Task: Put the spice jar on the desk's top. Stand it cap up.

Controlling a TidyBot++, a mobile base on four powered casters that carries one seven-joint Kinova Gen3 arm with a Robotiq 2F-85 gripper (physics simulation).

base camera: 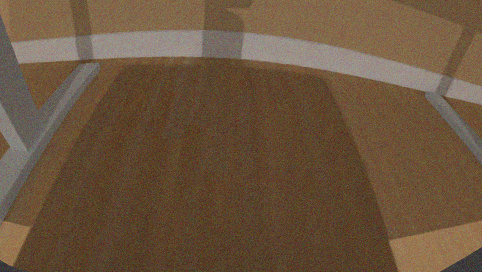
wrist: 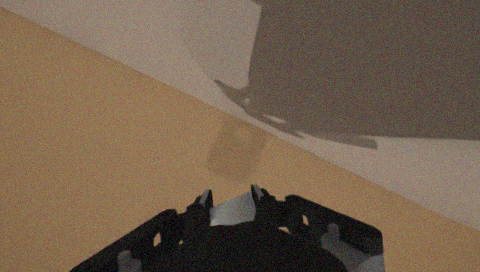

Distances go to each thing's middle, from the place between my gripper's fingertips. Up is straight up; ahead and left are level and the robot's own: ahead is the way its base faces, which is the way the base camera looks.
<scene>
The spice jar [wrist: 241, 208] is 2 cm behind my hand, 2 cm to the left of it and 1 cm above it.
</scene>
